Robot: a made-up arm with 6 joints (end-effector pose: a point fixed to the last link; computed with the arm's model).
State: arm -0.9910 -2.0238 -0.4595 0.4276 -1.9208 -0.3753
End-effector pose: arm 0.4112 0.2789 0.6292 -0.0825 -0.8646 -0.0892 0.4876
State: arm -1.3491 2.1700 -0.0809 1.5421 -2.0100 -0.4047
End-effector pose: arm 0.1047 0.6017 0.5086 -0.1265 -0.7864 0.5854 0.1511
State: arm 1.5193 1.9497 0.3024 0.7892 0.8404 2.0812
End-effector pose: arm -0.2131 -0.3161 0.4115 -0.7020 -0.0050 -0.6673 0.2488
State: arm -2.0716 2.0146 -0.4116 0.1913 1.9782 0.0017
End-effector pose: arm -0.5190 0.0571 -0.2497 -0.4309 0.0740 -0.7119 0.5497
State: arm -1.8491 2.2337 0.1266 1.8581 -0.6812 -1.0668
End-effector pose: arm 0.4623 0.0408 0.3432 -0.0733 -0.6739 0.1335 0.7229
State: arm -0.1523 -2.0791 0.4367 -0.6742 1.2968 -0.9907
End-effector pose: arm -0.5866 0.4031 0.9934 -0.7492 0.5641 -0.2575 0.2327
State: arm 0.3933 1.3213 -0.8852 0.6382 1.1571 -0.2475
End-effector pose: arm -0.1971 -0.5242 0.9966 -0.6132 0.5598 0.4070 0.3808
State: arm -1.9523 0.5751 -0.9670 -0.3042 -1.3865 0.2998
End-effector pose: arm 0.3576 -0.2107 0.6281 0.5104 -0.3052 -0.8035 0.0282
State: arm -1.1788 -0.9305 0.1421 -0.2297 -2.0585 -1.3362
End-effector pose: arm 0.4135 0.5067 0.7908 0.3853 -0.6588 -0.0007 0.6461
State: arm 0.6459 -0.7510 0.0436 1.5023 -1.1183 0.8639
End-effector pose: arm -0.5374 0.0220 0.2140 -0.8005 0.0504 -0.2696 0.5329
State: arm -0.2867 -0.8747 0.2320 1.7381 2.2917 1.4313
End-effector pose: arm 0.0727 0.7008 0.9980 0.7148 -0.1728 -0.4060 0.5426
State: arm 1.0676 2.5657 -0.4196 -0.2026 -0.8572 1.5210
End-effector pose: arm -0.8201 0.1675 0.4680 0.6785 -0.2880 0.6504 0.1833
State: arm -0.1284 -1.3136 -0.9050 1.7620 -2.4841 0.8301
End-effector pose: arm -0.6235 0.3439 0.7426 -0.9590 0.1500 -0.2361 0.0457
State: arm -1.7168 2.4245 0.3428 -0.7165 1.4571 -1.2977
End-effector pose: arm -0.7465 0.1084 0.1779 0.5410 0.3366 0.7622 0.1139
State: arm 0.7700 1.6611 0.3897 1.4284 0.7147 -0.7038
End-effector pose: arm -0.0775 -0.5845 0.6385 -0.4700 0.5489 0.5398 0.4317
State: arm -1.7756 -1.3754 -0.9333 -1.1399 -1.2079 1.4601
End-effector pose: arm 0.1891 0.4850 1.0401 0.4702 0.8714 -0.0558 0.1282
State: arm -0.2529 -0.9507 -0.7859 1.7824 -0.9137 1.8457
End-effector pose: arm -0.2525 0.2582 0.1342 -0.6919 0.2601 -0.5306 0.4148
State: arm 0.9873 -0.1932 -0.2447 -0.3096 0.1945 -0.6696
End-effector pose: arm -0.1154 0.8638 0.2564 0.1165 0.5678 -0.7818 0.2297
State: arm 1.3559 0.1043 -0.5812 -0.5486 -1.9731 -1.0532
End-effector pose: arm -0.4281 -0.2829 0.0055 -0.3595 -0.0458 -0.6197 0.6961
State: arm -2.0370 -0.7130 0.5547 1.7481 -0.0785 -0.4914
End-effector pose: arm 0.1011 0.6258 1.1025 0.8831 -0.3571 -0.2396 0.1876
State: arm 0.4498 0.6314 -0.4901 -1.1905 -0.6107 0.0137
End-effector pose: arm -0.0623 0.3066 -0.0967 0.0606 -0.0225 -0.6408 0.7650
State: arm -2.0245 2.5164 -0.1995 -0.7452 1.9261 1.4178
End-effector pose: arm -0.5994 0.2191 0.1113 -0.7236 0.4496 -0.2090 0.4801
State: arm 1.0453 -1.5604 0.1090 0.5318 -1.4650 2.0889
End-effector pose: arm -0.1783 0.3332 0.0364 -0.2886 -0.4064 0.7465 0.4407
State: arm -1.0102 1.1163 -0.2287 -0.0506 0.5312 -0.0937
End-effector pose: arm -0.0456 0.0959 1.1445 0.9470 -0.0826 -0.3068 0.0473
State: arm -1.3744 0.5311 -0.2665 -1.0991 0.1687 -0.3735
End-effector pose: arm -0.1001 0.7154 0.5959 0.7209 -0.1952 -0.0742 0.6608
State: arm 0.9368 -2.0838 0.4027 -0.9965 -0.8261 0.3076
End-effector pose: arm -0.8017 0.0762 0.3674 0.4849 0.3686 0.6993 0.3740
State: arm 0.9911 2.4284 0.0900 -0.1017 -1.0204 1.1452
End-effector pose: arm -0.8291 0.0836 0.3904 0.7305 -0.1996 0.6530 0.0116
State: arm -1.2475 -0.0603 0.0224 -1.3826 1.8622 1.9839
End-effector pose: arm -0.5921 0.2830 0.4795 0.2400 -0.2098 0.6019 0.7322
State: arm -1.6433 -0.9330 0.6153 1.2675 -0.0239 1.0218
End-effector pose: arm 0.3957 0.5496 0.4823 0.0227 -0.7459 -0.3446 0.5696
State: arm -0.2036 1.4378 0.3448 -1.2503 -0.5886 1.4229
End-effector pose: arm 0.1359 0.0483 0.1342 -0.2904 -0.5518 -0.2704 0.7335
